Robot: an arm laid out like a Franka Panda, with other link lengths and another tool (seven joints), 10 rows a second.
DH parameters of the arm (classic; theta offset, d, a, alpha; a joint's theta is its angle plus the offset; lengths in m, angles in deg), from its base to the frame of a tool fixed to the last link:
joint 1: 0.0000 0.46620 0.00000 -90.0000
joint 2: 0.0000 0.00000 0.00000 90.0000
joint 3: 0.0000 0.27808 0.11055 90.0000
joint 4: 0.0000 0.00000 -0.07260 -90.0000
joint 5: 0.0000 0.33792 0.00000 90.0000
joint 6: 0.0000 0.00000 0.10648 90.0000
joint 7: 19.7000 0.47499 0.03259 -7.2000
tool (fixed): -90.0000 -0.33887 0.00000 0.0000
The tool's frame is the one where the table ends.
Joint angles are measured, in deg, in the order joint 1, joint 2, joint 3, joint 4, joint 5, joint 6, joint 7. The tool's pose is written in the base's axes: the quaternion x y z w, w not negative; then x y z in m. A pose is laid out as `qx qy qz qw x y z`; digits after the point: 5 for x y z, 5 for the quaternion.
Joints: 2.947 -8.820 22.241 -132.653 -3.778 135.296 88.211
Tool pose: 0.99527 0.08365 0.04446 0.02154 0.51747 0.19559 0.51993
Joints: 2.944 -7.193 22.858 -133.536 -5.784 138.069 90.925
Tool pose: 0.99537 0.07851 0.05028 0.02358 0.51725 0.20103 0.50602
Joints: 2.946 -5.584 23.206 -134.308 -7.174 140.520 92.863
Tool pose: 0.99554 0.07495 0.05282 0.02226 0.51718 0.20470 0.49209
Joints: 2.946 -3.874 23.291 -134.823 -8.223 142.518 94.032
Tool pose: 0.99572 0.07378 0.05188 0.02014 0.51803 0.20662 0.47804
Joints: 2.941 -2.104 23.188 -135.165 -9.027 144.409 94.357
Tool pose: 0.99564 0.07680 0.05013 0.01729 0.51990 0.20770 0.46447
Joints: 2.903 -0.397 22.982 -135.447 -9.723 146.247 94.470
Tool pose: 0.99553 0.07979 0.04863 0.01396 0.52203 0.20775 0.45173
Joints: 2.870 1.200 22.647 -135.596 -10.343 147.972 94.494
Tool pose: 0.99543 0.08188 0.04804 0.01029 0.52470 0.20686 0.44065
